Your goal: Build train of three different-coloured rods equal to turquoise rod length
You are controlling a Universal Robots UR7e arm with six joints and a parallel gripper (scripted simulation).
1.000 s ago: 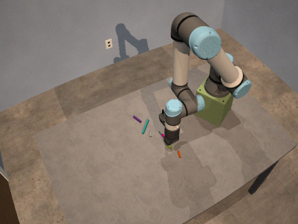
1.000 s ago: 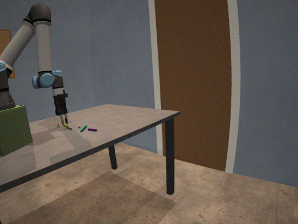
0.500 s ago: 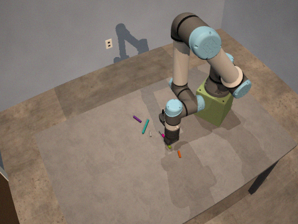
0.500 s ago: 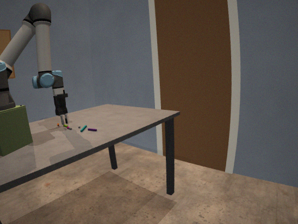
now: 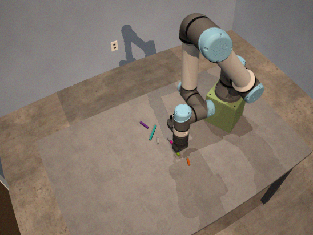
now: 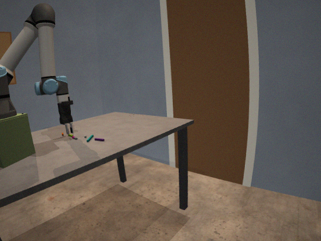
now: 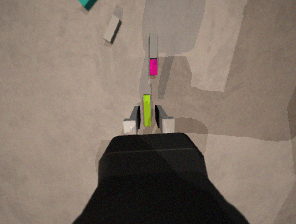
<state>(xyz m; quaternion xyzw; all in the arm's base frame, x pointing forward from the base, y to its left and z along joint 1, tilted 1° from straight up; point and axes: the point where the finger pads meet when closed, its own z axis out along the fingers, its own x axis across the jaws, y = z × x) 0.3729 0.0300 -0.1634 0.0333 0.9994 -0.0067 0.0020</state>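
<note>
My gripper is now 3 cm above the lime rod. From my hand the other things lie so: turquoise rod: 18 cm to the right, 3 cm below, 3 cm ahead; magenta rod: 6 cm to the right, 3 cm below, 2 cm behind; orange rod: 9 cm to the left, 3 cm below, 1 cm behind.
</note>
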